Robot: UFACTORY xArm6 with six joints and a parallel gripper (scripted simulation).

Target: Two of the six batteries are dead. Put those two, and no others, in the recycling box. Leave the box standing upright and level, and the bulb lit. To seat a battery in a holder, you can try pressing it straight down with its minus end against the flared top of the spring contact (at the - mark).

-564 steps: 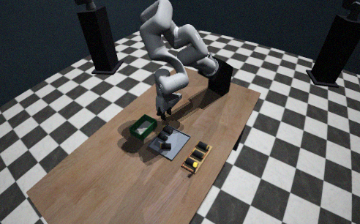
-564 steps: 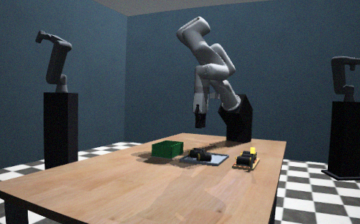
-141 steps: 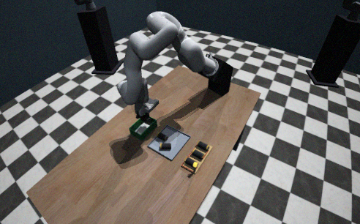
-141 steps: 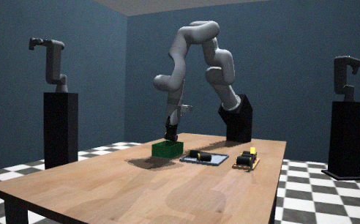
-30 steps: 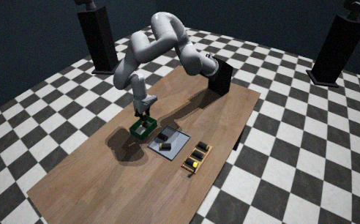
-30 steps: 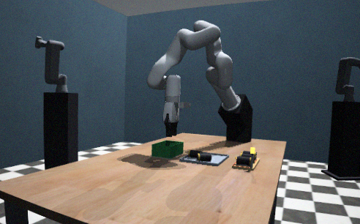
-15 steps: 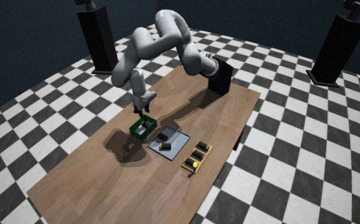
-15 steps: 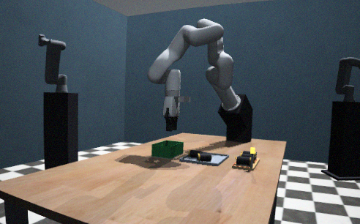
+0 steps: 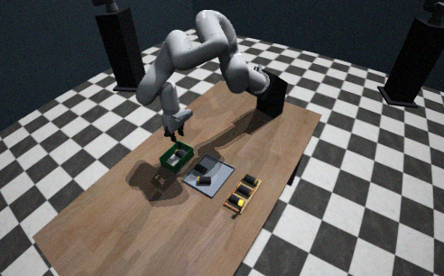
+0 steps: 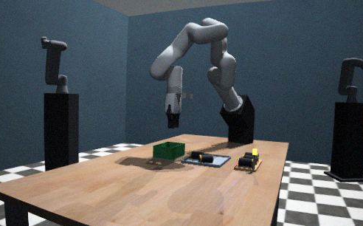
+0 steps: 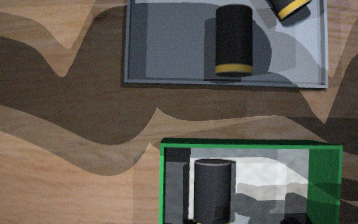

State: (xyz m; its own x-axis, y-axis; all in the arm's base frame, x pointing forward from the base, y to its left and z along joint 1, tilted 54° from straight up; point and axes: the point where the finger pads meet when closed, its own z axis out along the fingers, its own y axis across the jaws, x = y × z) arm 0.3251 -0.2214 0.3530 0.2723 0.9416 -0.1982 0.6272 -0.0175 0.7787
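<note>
Right now the grey tray is 170 mm to the left of my hand, 150 mm below it and 90 mm ahead of it. Round my hand: green recycling box: 140 mm below, 30 mm ahead, 20 mm to the right.
</note>
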